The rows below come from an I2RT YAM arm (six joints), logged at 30 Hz.
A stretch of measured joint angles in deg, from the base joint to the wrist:
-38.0 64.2 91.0 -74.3 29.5 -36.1
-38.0 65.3 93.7 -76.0 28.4 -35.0
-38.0 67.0 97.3 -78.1 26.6 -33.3
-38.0 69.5 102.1 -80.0 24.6 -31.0
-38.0 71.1 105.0 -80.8 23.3 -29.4
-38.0 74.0 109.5 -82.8 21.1 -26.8
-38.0 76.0 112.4 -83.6 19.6 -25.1
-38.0 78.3 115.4 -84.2 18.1 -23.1
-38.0 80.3 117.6 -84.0 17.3 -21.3
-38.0 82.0 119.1 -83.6 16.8 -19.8
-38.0 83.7 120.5 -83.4 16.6 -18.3
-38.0 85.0 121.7 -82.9 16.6 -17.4
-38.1 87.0 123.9 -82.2 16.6 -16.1
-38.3 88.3 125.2 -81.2 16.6 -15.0
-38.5 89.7 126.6 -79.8 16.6 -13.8
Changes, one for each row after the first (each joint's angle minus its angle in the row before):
0.0 1.1 2.7 -1.7 -1.1 1.1
0.0 1.7 3.6 -2.1 -1.8 1.7
0.0 2.5 4.8 -1.9 -2.0 2.3
0.0 1.6 2.9 -0.8 -1.3 1.6
0.0 2.9 4.5 -2.0 -2.2 2.6
0.0 2.0 2.9 -0.8 -1.5 1.7
0.0 2.3 3.0 -0.6 -1.5 2.0
0.0 2.0 2.2 0.2 -0.8 1.8
0.0 1.7 1.5 0.4 -0.5 1.5
0.0 1.7 1.4 0.2 -0.2 1.5
0.0 1.3 1.2 0.5 0.0 0.9
-0.1 2.0 2.2 0.7 0.0 1.3
-0.2 1.3 1.3 1.0 0.0 1.1
-0.2 1.4 1.4 1.4 0.0 1.2

